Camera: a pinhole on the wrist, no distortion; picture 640 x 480 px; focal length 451.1 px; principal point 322.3 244.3 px. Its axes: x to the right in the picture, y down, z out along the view. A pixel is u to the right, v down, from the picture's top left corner.
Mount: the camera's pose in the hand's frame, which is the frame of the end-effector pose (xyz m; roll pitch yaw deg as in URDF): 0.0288 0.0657 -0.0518 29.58 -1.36 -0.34
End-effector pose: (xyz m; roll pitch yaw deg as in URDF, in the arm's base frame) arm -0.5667 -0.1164 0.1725 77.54 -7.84 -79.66
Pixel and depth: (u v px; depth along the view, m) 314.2 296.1 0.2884
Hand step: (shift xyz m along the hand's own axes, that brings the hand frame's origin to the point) 0.0166 -0.0478 0.2152
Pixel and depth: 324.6 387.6 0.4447
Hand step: 0.0197 -0.0309 0.4046
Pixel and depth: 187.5 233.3 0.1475
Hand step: -0.0187 -0.0100 0.0736
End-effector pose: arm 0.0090 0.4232 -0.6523 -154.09 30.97 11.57
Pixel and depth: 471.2 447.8 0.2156
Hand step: 0.0942 0.0435 0.1853
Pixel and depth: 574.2 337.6 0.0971
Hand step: 0.0806 0.0349 0.0438
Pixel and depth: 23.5 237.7 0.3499
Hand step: -0.2111 -0.1101 0.2444
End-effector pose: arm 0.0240 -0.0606 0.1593 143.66 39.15 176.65
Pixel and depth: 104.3 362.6 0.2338
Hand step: -0.0901 0.0043 0.1790
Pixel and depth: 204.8 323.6 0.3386
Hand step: -0.0677 -0.0491 0.2699
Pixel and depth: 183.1 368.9 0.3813
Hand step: -0.0985 -0.0302 0.3289
